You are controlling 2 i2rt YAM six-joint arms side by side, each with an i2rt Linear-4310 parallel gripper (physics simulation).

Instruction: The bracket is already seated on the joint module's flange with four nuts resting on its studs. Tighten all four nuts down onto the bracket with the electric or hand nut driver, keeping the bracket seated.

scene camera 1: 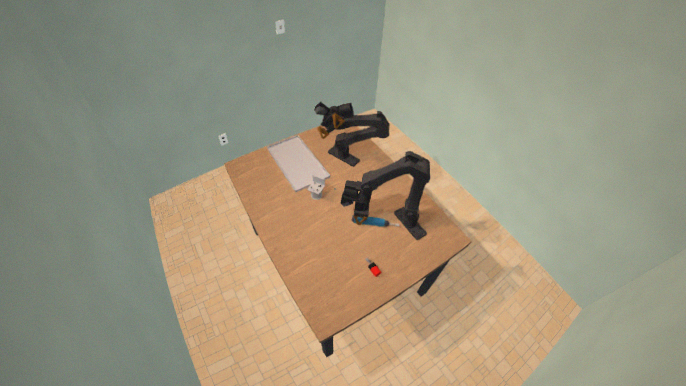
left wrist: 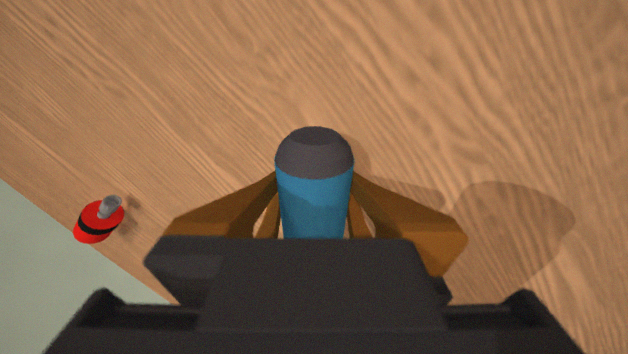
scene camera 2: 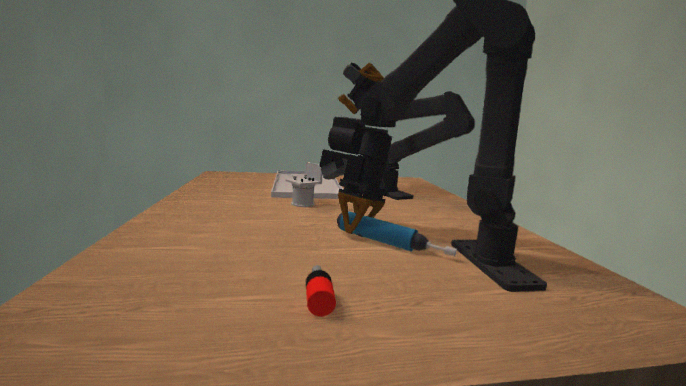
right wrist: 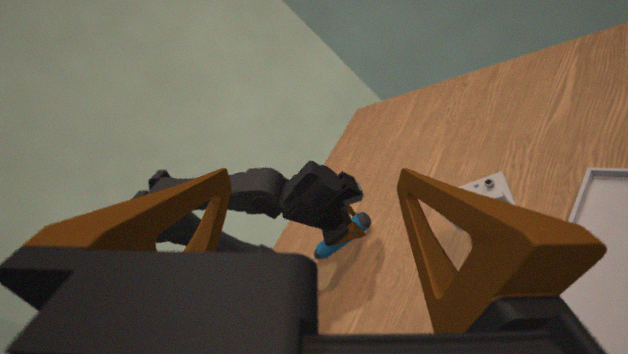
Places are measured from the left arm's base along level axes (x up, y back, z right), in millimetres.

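Where they show: left gripper, fingertip midpoint: [scene camera 1: 358,221] [left wrist: 313,176] [scene camera 2: 353,232] [right wrist: 361,227]; right gripper, fingertip midpoint: [scene camera 1: 328,133] [scene camera 2: 349,86] [right wrist: 314,178]; left arm's base, link origin: [scene camera 1: 409,223] [scene camera 2: 492,264]; right arm's base, link origin: [scene camera 1: 343,156].
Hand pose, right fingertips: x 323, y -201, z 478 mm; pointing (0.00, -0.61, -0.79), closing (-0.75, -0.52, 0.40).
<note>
Things, the pixels of their top centre, and the offset from my right fingertips. "*": a spot on its surface instead.
- blue electric nut driver, surface spot: [left wrist: 314,205] * dx -275, dy -24, dz -326 mm
- joint module, top centre: [scene camera 2: 303,177] dx -249, dy -120, dz -74 mm
- red hand nut driver, top centre: [scene camera 2: 319,272] [left wrist: 84,227] [scene camera 1: 372,264] dx -289, dy -108, dz -580 mm
- pale shallow tray, top centre: [scene camera 2: 306,180] [scene camera 1: 296,160] dx -307, dy -102, dz +210 mm
- small nut-like thing, top centre: [scene camera 1: 335,188] dx -318, dy -12, dz -88 mm
The blue electric nut driver [scene camera 1: 375,221] [scene camera 2: 385,233] [left wrist: 314,205] [right wrist: 331,248] lies nearly level, low at the table top, its bit toward the left arm's base. My left gripper [scene camera 1: 359,220] [scene camera 2: 352,222] [left wrist: 313,176] [right wrist: 361,227] is shut on its handle near the dark rear cap. The joint module [scene camera 2: 303,195] stands upright with the pale bracket [scene camera 1: 317,187] [scene camera 2: 313,171] [right wrist: 500,190] on top; small dark nuts show there, too small to judge their seating. My right gripper [scene camera 1: 330,127] [scene camera 2: 354,88] is open and empty, raised above the table's far end.
The red hand nut driver [scene camera 1: 374,268] [scene camera 2: 320,295] [left wrist: 98,221] lies near the table's front end. A pale shallow tray [scene camera 1: 295,162] [scene camera 2: 281,194] [right wrist: 605,240] lies behind the joint module. A small nut-like thing [scene camera 1: 335,189] lies right of the module in scene camera 1.
</note>
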